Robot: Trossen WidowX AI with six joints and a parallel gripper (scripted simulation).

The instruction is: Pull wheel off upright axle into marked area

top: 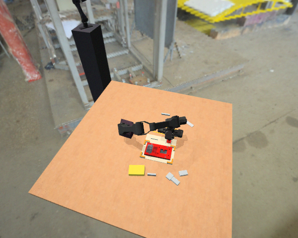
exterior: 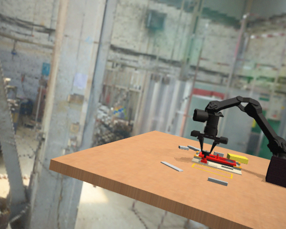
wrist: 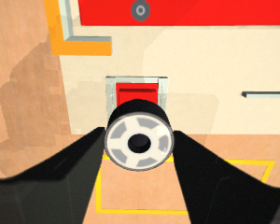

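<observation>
My gripper tip is now 2 cm above the upright axle. From my gripper tip the other things lie so: wheel: right at my gripper tip; then grey bar: 25 cm to the left, 11 cm ahead, 6 cm below; then yellow block: 32 cm to the right, 16 cm behind, 4 cm below.
</observation>
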